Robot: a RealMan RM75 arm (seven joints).
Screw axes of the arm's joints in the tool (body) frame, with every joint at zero. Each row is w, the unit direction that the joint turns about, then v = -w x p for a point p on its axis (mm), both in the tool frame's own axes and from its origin. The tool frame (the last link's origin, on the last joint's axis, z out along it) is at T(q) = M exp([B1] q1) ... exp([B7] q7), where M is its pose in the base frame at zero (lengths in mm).
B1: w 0 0 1 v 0 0 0
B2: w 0 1 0 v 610 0 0
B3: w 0 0 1 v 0 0 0
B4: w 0 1 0 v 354 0 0
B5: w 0 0 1 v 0 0 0
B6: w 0 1 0 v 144 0 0
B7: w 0 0 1 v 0 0 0
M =
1 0 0 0
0 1 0 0
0 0 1 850.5
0 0 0 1
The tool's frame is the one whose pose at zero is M.
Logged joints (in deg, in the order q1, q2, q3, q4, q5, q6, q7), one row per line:
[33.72, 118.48, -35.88, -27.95, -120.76, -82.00, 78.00]
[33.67, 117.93, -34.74, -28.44, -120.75, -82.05, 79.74]
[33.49, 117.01, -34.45, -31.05, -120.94, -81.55, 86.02]
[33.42, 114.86, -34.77, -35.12, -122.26, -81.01, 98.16]
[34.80, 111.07, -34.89, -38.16, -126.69, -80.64, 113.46]
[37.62, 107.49, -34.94, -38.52, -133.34, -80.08, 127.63]
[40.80, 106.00, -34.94, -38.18, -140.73, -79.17, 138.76]
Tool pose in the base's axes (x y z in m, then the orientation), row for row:
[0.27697, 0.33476, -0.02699, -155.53, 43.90, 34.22]
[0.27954, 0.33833, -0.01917, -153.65, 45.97, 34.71]
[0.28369, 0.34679, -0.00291, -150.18, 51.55, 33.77]
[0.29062, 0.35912, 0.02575, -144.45, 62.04, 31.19]
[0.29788, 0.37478, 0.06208, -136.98, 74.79, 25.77]
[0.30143, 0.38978, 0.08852, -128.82, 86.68, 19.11]
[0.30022, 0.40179, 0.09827, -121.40, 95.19, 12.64]
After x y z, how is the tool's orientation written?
As a rotation vector, in degrees.
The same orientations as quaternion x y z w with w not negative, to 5 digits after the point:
[-0.93367, 0.26354, 0.20543, 0.12888]
[-0.92735, 0.27745, 0.20949, 0.13837]
[-0.91416, 0.31379, 0.20556, 0.15357]
[-0.88795, 0.38137, 0.19173, 0.17130]
[-0.85032, 0.46427, 0.15997, 0.18926]
[-0.80611, 0.54241, 0.11958, 0.20416]
[-0.76540, 0.60015, 0.07969, 0.21826]

